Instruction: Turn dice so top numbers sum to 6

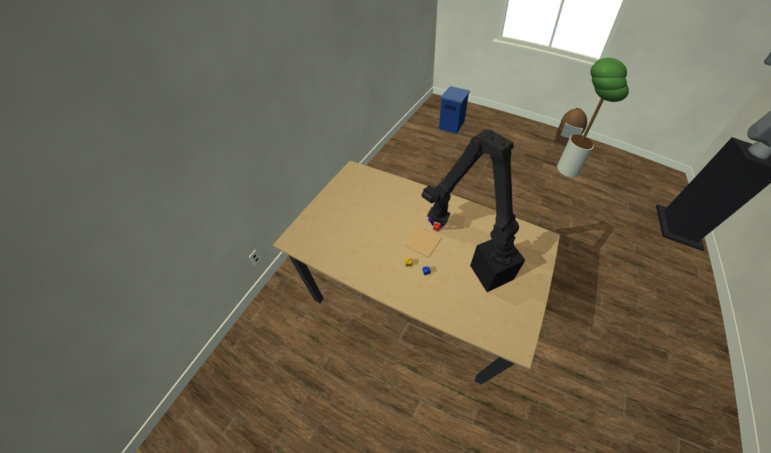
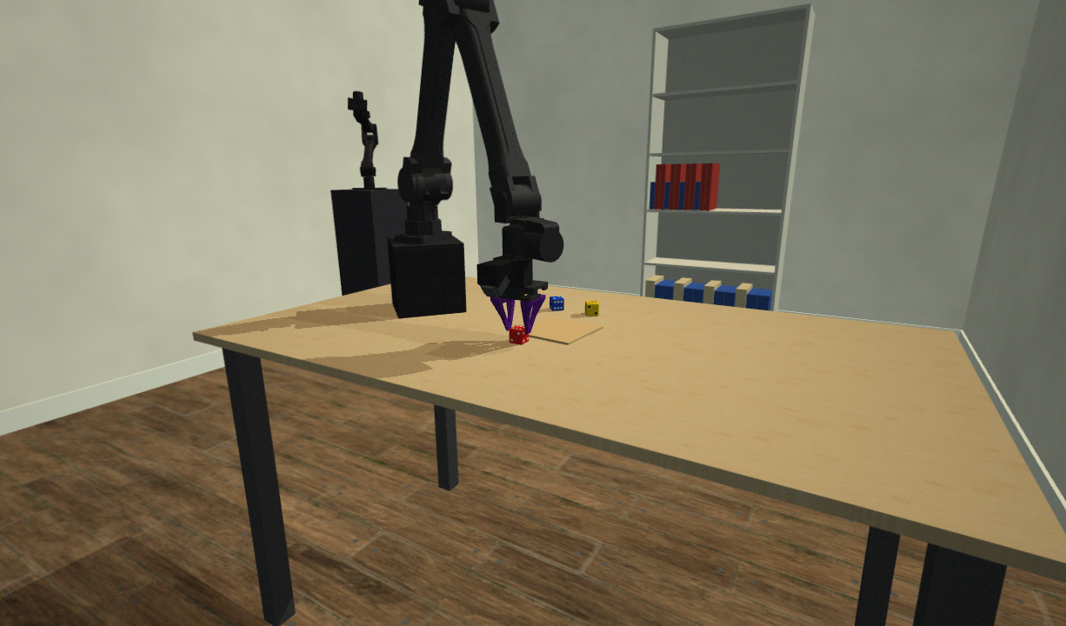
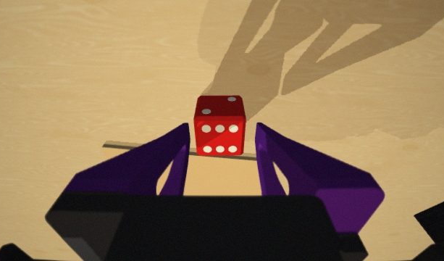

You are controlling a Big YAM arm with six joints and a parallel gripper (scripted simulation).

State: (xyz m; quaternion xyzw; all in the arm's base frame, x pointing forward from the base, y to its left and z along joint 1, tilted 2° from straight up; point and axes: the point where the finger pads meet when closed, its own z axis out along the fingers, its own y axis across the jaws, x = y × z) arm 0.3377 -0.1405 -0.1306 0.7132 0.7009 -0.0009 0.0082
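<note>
Right now my hand is 1 cm above the red die. From my hand the other things lie so: blue die (4 cm behind, 26 cm to the left, 1 cm below); yellow die (5 cm ahead, 26 cm to the left, 1 cm below); tan mat (4 cm ahead, 10 cm to the left, 3 cm below).
</note>
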